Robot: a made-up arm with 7 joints.
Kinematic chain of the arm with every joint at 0, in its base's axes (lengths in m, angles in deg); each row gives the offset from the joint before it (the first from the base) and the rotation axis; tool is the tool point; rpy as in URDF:
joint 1: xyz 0 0 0.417 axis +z
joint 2: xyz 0 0 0 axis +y
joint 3: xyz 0 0 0.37 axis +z
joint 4: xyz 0.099 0 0 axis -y
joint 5: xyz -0.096 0 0.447 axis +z
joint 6: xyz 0 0 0 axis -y
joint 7: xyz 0.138 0 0 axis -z
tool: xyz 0 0 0 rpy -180 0 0
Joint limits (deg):
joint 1: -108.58..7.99
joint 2: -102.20..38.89
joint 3: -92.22..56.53
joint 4: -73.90..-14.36
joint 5: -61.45..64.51
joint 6: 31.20..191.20
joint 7: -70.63..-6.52
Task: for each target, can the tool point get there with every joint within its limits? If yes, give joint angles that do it. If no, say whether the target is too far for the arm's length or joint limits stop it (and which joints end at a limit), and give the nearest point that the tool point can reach.
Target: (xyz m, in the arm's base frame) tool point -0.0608 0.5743 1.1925
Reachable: yes | joints -90.47 -54.38 -14.76 -26.91 21.94 76.44 -23.78
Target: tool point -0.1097 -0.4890 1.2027
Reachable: yes | joints -91.68 9.34 -5.97 -50.07 28.80 149.94 -20.08
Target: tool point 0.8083 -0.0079 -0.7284
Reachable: no: too far | nearest point 0.7788 -0.0076 0.4217 | short by 1.150 m
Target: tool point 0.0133 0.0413 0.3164
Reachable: no: joint limits stop it (at a limit: joint 1, joint 2, joint 3, joint 4, joint 5, joint 6) | nearest point -0.2429 0.7050 0.1461 | short by 0.731 m
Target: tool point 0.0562 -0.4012 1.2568
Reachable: yes | joints -15.09 -8.37 -52.94 -43.33 -1.59 63.10 -24.26
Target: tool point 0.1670 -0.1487 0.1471
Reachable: no: joint limits stop it (at a limit: joint 2, joint 4, joint 6) | nearest point 0.5817 -0.5179 0.4217 | short by 0.619 m
